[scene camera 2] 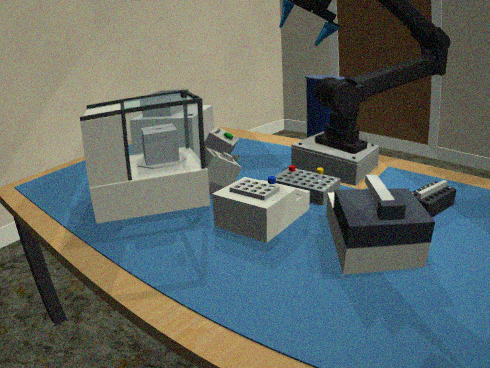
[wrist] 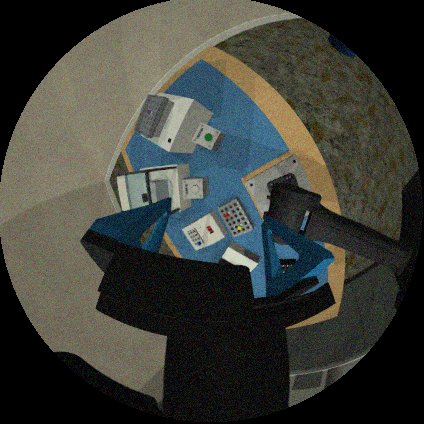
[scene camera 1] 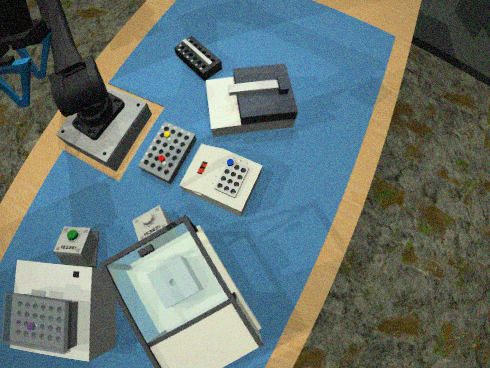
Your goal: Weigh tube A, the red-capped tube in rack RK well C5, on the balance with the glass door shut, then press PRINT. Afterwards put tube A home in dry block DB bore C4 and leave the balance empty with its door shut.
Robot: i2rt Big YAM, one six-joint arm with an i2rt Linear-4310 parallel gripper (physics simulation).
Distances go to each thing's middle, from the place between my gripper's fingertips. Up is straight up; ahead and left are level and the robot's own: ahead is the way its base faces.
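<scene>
From my hand, the balance (scene camera 1: 175, 292) is 36 cm ahead, 15 cm to the right and 22 cm below. The device with lever (scene camera 2: 377, 229) is 22 cm ahead of my hand, 31 cm to the left of it and 28 cm below it. I see the PRINT button box (scene camera 2: 222, 170) 22 cm ahead of my hand, 7 cm to the right of it and 29 cm below it, and the box with green button (scene camera 1: 76, 246) is 8 cm ahead of my hand, 22 cm to the right of it and 29 cm below it.
</scene>
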